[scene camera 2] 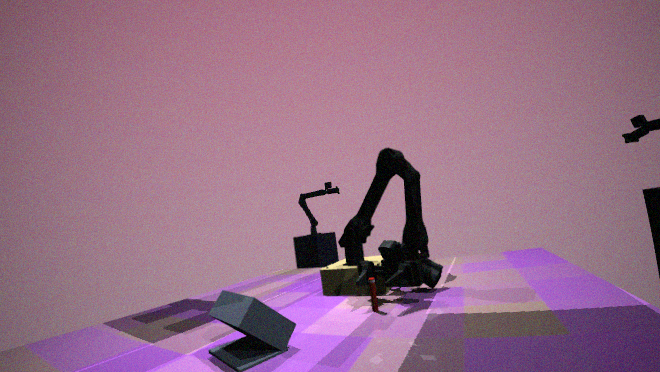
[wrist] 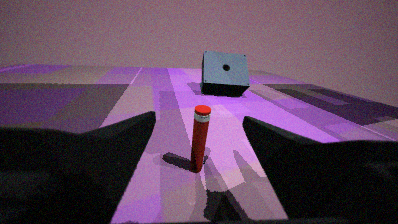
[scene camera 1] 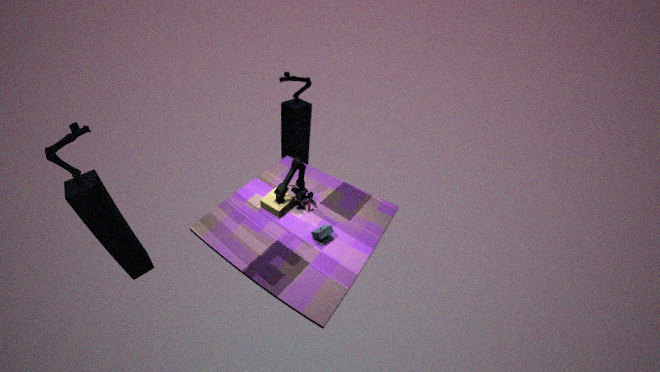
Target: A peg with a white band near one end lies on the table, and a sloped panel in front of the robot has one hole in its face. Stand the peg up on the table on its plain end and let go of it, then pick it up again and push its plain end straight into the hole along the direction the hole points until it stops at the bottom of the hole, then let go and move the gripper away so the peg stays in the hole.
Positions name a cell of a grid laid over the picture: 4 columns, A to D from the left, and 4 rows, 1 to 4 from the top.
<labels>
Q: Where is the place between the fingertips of my gripper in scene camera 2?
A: C4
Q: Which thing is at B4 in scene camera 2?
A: A sloped panel.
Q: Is my gripper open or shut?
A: Open.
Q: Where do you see a red peg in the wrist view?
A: At C3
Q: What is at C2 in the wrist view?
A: A sloped panel.
</labels>
